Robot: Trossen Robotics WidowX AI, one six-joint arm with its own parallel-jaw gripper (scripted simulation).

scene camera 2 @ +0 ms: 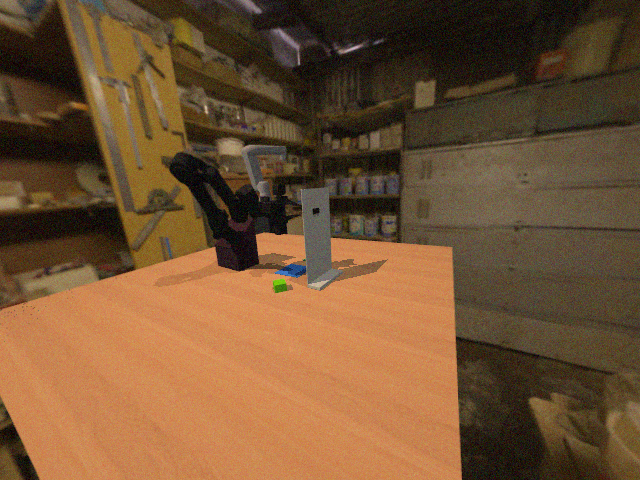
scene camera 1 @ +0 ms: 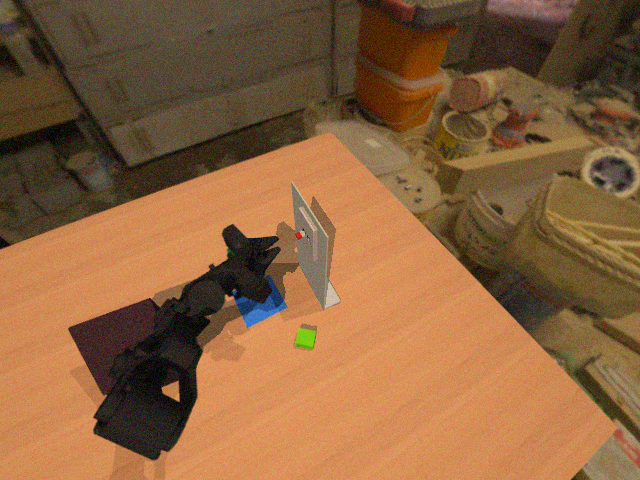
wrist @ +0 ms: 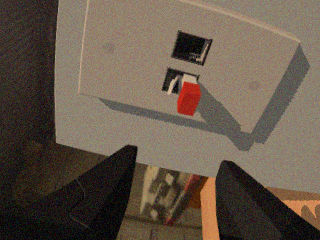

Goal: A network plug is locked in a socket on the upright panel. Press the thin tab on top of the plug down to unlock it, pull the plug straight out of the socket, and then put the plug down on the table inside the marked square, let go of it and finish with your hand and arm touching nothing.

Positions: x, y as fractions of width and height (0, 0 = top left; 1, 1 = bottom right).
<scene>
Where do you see a grey upright panel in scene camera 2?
0.49, 0.42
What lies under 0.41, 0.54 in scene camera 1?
The gripper.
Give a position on a grey upright panel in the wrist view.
0.35, 0.30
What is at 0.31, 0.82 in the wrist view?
The gripper.
</scene>
